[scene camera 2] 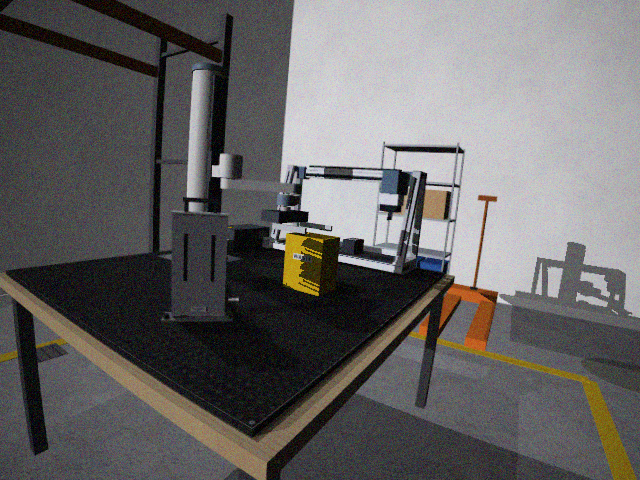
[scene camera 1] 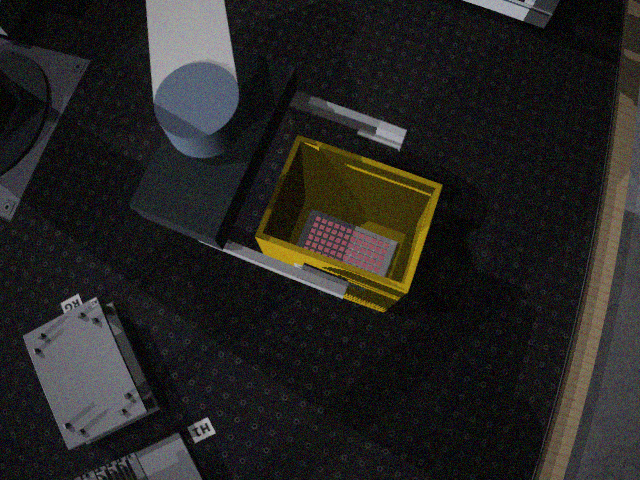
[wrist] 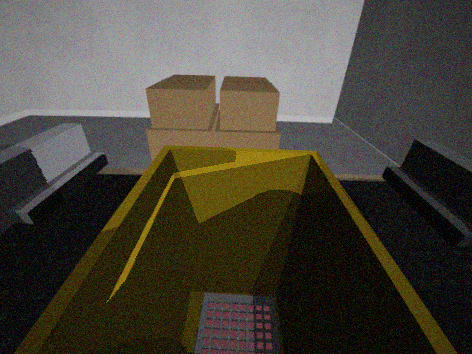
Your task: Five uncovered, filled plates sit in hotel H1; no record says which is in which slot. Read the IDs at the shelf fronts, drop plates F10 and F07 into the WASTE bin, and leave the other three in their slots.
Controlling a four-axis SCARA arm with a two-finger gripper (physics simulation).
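The yellow WASTE bin stands open on the dark table. A grey plate with pink wells lies low inside it; its ID cannot be read. My gripper is open and empty above the bin, its two fingers spread beyond opposite rims, well above the plate. Part of hotel H1 shows at the bottom of scene camera 1, beside its H1 tag. Its shelf fronts and plate IDs cannot be read here.
A pale stand tagged RG is left of the bin, near H1. The arm's white column and a grey upright housing stand on the table. A gantry frame is behind the bin. Cardboard boxes lie beyond the table edge.
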